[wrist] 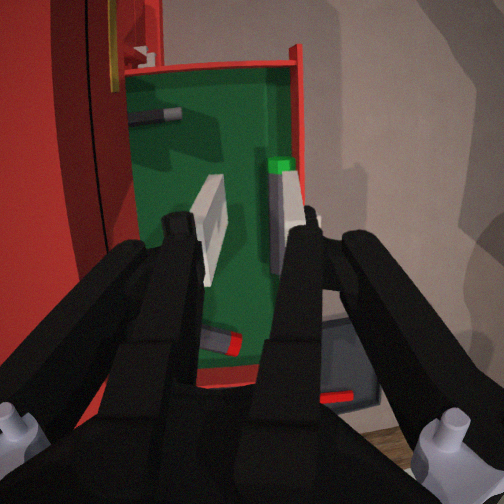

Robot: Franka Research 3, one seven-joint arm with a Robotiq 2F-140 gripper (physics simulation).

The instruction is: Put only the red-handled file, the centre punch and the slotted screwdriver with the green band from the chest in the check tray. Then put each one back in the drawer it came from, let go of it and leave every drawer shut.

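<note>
I look down into an open drawer [215, 210] with a green liner, pulled out of the red chest [45, 175]. The slotted screwdriver [276, 220], a grey shaft with a green band at its far end, lies along the drawer's right wall. My gripper [250, 215] hangs over the drawer, open and empty. Its right pale pad is right beside the screwdriver's shaft and its left pad is well apart from it. Whether the right pad touches the shaft is unclear. A grey tool with a red end [222, 342] lies at the near end of the drawer, partly hidden by my left finger.
A dark tool with a light grey tip [155, 116] lies at the drawer's far left. A grey tray [347, 365] sits on the floor to the right of the drawer with a red piece [336, 397] in it. A yellow strip [114, 45] runs along the chest front.
</note>
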